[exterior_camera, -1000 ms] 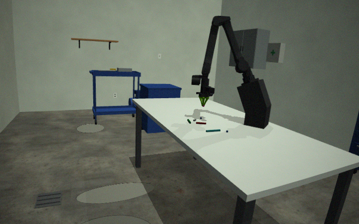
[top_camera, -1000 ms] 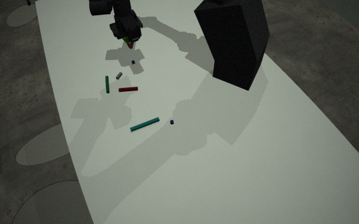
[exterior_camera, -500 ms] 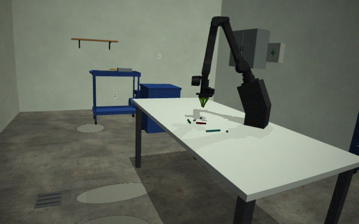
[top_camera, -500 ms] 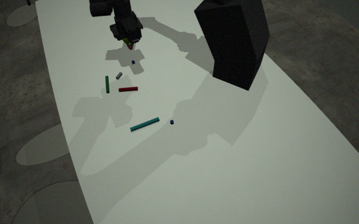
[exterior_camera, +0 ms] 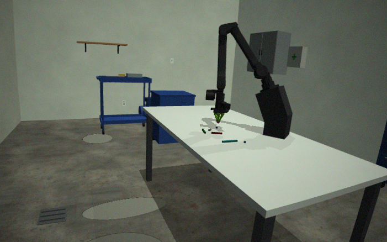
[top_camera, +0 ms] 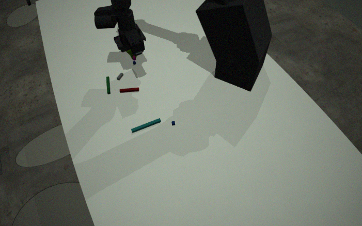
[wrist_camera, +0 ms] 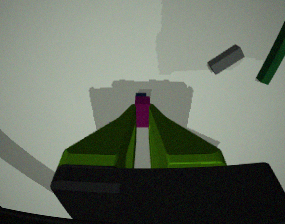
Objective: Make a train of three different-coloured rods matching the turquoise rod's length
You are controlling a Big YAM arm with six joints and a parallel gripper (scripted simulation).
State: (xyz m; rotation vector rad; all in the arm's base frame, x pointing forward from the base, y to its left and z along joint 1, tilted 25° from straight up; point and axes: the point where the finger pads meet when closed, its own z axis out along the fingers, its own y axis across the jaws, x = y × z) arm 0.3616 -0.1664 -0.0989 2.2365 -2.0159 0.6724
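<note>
My gripper is now 70 mm short of the grey rod, 30 mm to the right of it and 50 mm above it. From my hand the other things lie so: green rod: 120 mm ahead, 50 mm to the left, 50 mm below; magenta rod: 10 mm below; red rod: 60 mm ahead, 110 mm to the left, 50 mm below.
</note>
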